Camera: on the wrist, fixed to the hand. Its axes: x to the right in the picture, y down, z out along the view.
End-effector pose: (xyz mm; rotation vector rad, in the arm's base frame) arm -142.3 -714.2 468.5 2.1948 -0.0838 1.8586
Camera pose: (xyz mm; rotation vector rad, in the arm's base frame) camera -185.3 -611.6 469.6 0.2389 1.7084 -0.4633
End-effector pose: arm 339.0 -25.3 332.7 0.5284 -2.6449 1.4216
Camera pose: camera 358.5 -18.2 442.0 2.3378 0.4186 -0.1272
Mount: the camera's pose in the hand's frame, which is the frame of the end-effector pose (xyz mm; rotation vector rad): 6.3 -89.6 -65.7 0.0339 -0.3221 -3.1037
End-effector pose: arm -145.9 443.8 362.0 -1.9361 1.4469 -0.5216
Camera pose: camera -125.6 435.9 471.1 1.6696 2.2255 0.7505
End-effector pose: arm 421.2 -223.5 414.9 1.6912 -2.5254 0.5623
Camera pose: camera 489.2 -237.8 501.8 2.4878 1.5892 -0.2106
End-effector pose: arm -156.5 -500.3 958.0 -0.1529 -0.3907 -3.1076
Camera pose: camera -170.7 -429.7 873.2 -0.0423 0.1218 0.0139
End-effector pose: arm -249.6 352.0 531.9 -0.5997 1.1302 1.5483
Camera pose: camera -179.4 294.1 467.8 -0.8937 -0.6536 -1.1255
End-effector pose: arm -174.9 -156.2 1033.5 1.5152 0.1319 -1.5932
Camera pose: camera -183.2 -66.1 968.8 0.2473 -1.2715 1.1885
